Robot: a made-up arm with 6 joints.
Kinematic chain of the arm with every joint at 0, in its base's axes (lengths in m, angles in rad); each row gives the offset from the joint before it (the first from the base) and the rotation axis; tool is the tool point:
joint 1: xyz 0 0 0.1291 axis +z
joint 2: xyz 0 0 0 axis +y
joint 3: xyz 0 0 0.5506 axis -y
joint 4: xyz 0 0 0 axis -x
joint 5: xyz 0.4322 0 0 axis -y
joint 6: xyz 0 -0.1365 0 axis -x
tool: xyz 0 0 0
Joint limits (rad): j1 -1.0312..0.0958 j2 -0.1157..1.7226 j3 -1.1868..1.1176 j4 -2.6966..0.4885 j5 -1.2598..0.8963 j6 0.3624..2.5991
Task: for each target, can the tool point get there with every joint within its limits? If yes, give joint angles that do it. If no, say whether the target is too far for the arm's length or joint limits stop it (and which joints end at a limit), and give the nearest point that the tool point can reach.
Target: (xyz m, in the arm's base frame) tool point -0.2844 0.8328 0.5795
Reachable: no: joint limits stop it (at a limit: joint 1, joint 2, joint 3, joint 4) | nearest point 0.0798 0.1314 0.2685 | short by 0.849 m
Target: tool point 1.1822 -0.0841 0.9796
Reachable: no: too far | nearest point 0.7971 -0.0567 0.7025 | short by 0.475 m
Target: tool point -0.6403 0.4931 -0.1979
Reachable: no: joint limits stop it (at a limit: joint 1, joint 2, joint 4) | nearest point 0.1055 0.1339 -0.0458 | short by 0.842 m
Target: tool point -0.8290 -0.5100 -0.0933
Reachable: no: joint limits stop it (at a limit: joint 1, joint 2) | nearest point -0.0523 -0.1783 -0.0634 | short by 0.845 m
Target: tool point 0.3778 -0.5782 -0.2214
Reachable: yes | joints -0.7954 1.4577 0.1453 0.1508 0.4030 2.3719
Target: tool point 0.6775 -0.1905 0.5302
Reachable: yes | joints -0.0805 0.5038 0.3547 -0.1253 -0.8868 1.2344
